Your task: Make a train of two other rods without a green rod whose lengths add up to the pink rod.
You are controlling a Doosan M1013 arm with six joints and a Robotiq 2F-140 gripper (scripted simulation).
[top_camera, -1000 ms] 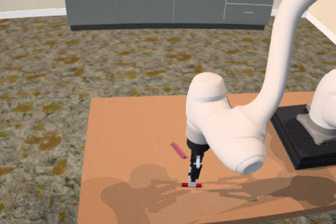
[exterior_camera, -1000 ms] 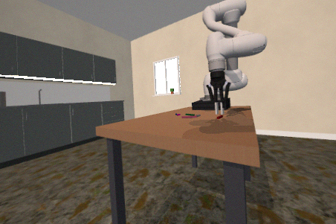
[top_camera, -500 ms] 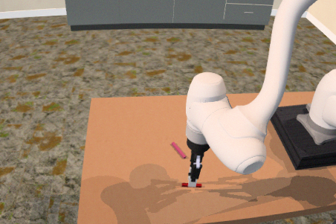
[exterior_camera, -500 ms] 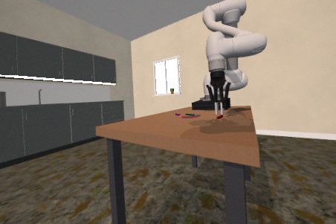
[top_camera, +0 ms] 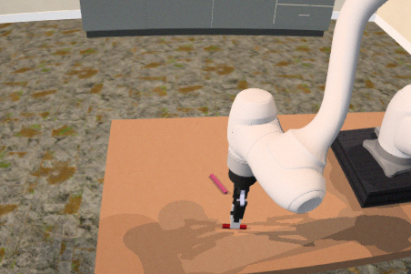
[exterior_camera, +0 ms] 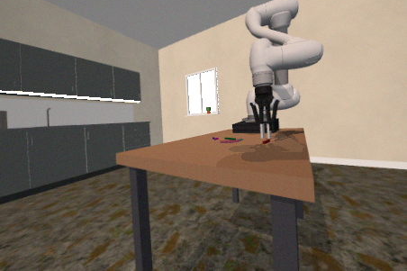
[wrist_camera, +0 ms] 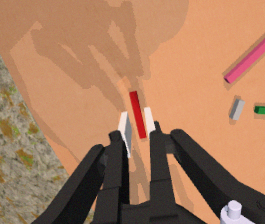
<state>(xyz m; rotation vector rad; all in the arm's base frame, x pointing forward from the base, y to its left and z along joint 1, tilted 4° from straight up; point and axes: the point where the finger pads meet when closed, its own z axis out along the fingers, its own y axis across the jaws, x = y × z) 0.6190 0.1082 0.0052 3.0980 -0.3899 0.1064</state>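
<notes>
My hand is 5 cm above the red rod. From my hand the other things lie so: green rod: 20 cm to the right, 9 cm behind, 5 cm below; then short grey rod: 14 cm to the right, 6 cm behind, 5 cm below; then pink rod: 18 cm to the right, 5 cm below.
</notes>
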